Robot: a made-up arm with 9 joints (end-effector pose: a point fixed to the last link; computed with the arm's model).
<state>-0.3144 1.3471 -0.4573 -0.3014 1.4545 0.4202 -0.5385 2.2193 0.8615</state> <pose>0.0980 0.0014 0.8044 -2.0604 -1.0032 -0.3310</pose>
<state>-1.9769 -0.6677 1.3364 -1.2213 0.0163 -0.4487 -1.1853 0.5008 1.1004</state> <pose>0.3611 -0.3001 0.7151 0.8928 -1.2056 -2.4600</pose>
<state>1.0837 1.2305 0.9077 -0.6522 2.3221 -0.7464 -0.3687 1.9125 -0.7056</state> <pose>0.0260 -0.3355 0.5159 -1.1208 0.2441 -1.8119</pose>
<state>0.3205 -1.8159 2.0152 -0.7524 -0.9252 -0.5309 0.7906 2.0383 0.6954</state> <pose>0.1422 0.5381 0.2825 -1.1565 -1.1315 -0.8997</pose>
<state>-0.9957 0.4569 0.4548 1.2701 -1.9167 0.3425 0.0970 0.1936 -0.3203</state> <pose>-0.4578 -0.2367 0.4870 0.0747 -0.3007 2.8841</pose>
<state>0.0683 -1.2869 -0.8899 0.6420 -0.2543 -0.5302 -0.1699 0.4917 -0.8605</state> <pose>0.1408 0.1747 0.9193 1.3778 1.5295 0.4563</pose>
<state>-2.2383 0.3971 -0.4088 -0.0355 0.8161 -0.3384 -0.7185 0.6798 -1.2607</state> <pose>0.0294 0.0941 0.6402 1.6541 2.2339 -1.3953</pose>
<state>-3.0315 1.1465 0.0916 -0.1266 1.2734 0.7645 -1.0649 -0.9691 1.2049</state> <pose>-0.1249 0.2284 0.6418 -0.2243 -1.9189 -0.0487</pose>
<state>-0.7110 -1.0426 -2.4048 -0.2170 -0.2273 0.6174 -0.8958 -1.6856 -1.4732</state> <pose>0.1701 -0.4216 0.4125 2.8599 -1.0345 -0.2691</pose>
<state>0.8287 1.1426 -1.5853 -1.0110 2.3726 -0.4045 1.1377 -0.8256 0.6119</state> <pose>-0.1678 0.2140 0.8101 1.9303 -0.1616 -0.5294</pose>
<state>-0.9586 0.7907 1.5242 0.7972 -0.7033 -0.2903 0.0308 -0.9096 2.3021</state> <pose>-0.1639 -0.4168 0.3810 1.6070 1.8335 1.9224</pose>
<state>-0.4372 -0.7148 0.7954 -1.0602 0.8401 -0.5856 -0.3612 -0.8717 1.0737</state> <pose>0.1530 0.3482 0.5425 0.9444 0.2345 -1.4233</pose>
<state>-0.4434 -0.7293 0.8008 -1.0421 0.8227 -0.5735 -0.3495 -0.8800 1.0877</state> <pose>0.1567 0.3499 0.5476 0.9775 0.1836 -1.3935</pose>
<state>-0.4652 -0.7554 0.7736 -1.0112 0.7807 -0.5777 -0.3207 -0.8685 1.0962</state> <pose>0.1701 0.3489 0.5579 1.0396 0.1759 -1.3570</pose>
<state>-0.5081 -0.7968 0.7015 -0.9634 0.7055 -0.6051 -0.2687 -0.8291 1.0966</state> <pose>0.1962 0.3431 0.5778 1.1415 0.2207 -1.3000</pose>
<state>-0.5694 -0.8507 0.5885 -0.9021 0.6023 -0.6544 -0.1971 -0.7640 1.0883</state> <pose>0.2308 0.3306 0.6111 1.2761 0.2971 -1.1997</pose>
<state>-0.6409 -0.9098 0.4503 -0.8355 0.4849 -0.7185 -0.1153 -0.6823 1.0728</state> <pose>0.2643 0.3109 0.6581 1.4177 0.3686 -1.0423</pose>
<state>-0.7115 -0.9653 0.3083 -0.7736 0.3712 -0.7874 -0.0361 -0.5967 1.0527</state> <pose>0.2870 0.2855 0.7123 1.5336 0.4082 -0.8465</pose>
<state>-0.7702 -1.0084 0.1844 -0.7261 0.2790 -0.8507 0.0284 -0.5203 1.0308</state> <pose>0.2960 0.2597 0.7615 1.6044 0.4207 -0.6592</pose>
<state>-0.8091 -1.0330 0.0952 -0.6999 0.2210 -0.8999 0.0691 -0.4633 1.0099</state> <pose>0.2969 0.2399 0.7950 1.6355 0.4347 -0.5262</pose>
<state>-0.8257 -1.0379 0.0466 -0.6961 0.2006 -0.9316 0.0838 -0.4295 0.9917</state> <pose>0.2972 0.2297 0.8091 1.6428 0.4763 -0.4663</pose>
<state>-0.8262 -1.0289 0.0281 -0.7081 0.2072 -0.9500 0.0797 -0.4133 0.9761</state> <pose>0.2994 0.2275 0.8089 1.6386 0.5457 -0.4618</pose>
